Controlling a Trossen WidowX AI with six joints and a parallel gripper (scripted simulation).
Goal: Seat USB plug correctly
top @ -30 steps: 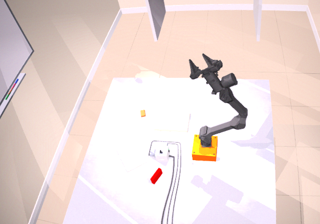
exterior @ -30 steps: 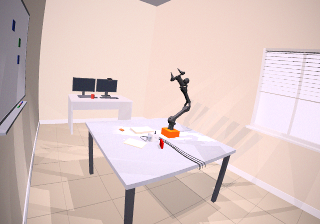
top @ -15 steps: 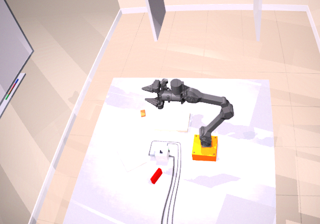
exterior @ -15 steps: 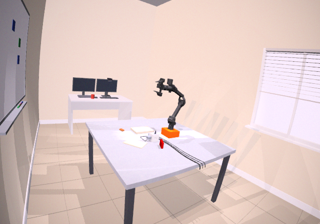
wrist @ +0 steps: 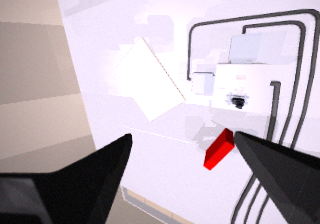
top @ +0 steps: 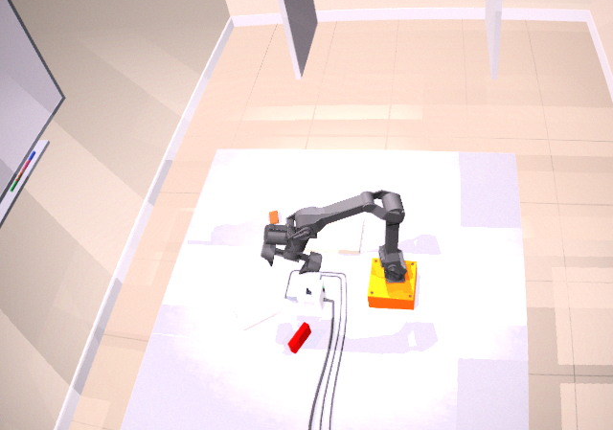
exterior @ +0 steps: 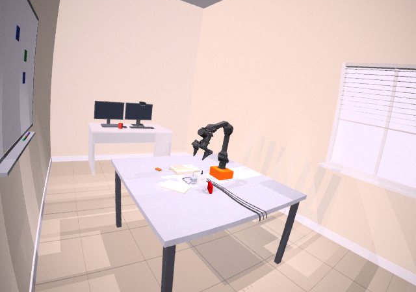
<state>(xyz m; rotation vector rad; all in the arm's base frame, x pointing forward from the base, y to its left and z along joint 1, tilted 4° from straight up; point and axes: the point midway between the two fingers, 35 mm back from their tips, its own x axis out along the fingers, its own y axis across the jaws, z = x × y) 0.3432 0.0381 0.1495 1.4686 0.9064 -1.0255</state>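
The USB plug is 12 cm below my gripper tip, 5 cm behind it and 1 cm to the left of it. The rest, counted from my gripper tip: red block 19 cm below, 15 cm to the left, 2 cm behind; then book 28 cm to the right, 20 cm below, 12 cm behind; then orange block 38 cm to the right, 21 cm below, 10 cm ahead.
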